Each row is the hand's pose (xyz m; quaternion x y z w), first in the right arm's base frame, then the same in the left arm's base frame.
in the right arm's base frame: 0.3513 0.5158 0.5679 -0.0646 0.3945 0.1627 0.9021
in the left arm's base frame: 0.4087 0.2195 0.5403 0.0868 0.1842 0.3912 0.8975
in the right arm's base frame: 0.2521 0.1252 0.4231 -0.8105 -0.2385 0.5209 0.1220
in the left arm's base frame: 0.4956 -0.0423 0.2128 -0.7694 -0.5084 0.3269 0.2068
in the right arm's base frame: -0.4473 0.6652 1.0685 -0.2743 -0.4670 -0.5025 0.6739
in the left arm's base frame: -0.4680 -0.1079 0.7270 0.0674 -0.4523 -0.5267 0.7166
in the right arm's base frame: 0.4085 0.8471 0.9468 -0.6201 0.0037 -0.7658 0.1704
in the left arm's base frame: 0.2606 0.2978 1.0184 -0.4256 0.0781 -0.7838 0.4454
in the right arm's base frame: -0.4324 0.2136 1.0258 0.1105 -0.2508 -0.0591 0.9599
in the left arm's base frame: -0.2747 -0.4485 0.4976 0.4031 -0.3452 0.0497 0.8461
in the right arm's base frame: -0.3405 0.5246 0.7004 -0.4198 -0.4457 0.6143 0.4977
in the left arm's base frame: -0.2461 -0.0001 0.4017 -0.2847 -0.7206 0.4791 0.4125
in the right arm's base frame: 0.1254 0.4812 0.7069 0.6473 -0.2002 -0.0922 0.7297
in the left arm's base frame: 0.1904 0.0659 0.5570 0.8447 -0.1686 0.0745 0.5025
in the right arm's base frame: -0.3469 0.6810 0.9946 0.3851 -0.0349 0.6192 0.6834
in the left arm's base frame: -0.3688 -0.0327 0.7099 0.4539 -0.2338 0.7402 0.4376
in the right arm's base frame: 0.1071 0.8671 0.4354 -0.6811 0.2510 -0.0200 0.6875
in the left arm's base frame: 0.0804 0.5213 0.4984 -0.4987 0.0297 0.0559 0.8645
